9 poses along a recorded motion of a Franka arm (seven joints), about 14 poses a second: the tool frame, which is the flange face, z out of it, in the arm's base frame.
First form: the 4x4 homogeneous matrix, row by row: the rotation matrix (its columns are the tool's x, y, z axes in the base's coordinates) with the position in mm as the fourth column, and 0 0 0 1 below. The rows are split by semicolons.
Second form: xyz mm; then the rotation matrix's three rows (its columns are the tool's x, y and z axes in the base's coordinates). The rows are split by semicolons. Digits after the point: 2 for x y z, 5 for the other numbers.
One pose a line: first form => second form
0.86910 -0.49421 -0.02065 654.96; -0.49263 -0.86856 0.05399 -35.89; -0.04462 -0.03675 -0.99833 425.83; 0 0 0 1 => 654.96 -35.89 425.83; 0.86910 -0.49421 -0.02065; -0.49263 -0.86856 0.05399; -0.04462 -0.03675 -0.99833
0.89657 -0.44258 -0.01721 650.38; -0.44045 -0.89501 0.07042 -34.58; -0.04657 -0.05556 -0.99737 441.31; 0 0 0 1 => 650.38 -34.58 441.31; 0.89657 -0.44258 -0.01721; -0.44045 -0.89501 0.07042; -0.04657 -0.05556 -0.99737
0.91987 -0.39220 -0.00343 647.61; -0.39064 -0.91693 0.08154 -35.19; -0.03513 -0.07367 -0.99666 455.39; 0 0 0 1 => 647.61 -35.19 455.39; 0.91987 -0.39220 -0.00343; -0.39064 -0.91693 0.08154; -0.03513 -0.07367 -0.99666
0.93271 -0.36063 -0.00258 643.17; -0.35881 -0.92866 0.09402 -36.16; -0.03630 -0.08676 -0.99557 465.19; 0 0 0 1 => 643.17 -36.16 465.19; 0.93271 -0.36063 -0.00258; -0.35881 -0.92866 0.09402; -0.03630 -0.08676 -0.99557
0.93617 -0.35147 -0.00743 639.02; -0.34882 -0.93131 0.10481 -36.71; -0.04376 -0.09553 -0.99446 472.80; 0 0 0 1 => 639.02 -36.71 472.80; 0.93617 -0.35147 -0.00743; -0.34882 -0.93131 0.10481; -0.04376 -0.09553 -0.99446
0.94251 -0.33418 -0.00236 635.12; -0.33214 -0.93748 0.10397 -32.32; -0.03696 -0.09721 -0.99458 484.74; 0 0 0 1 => 635.12 -32.32 484.74; 0.94251 -0.33418 -0.00236; -0.33214 -0.93748 0.10397; -0.03696 -0.09721 -0.99458
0.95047 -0.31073 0.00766 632.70; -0.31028 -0.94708 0.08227 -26.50; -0.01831 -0.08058 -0.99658 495.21; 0 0 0 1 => 632.70 -26.50 495.21; 0.95047 -0.31073 0.00766; -0.31028 -0.94708 0.08227; -0.01831 -0.08058 -0.99658
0.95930 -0.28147 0.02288 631.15; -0.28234 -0.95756 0.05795 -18.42; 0.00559 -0.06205 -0.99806 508.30; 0 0 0 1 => 631.15 -18.42 508.30; 0.95930 -0.28147 0.02288; -0.28234 -0.95756 0.05795; 0.00559 -0.06205 -0.99806
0.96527 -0.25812 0.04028 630.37; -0.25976 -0.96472 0.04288 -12.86; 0.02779 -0.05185 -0.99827 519.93; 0 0 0 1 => 630.37 -12.86 519.93; 0.96527 -0.25812 0.04028; -0.25976 -0.96472 0.04288; 0.02779 -0.05185 -0.99827
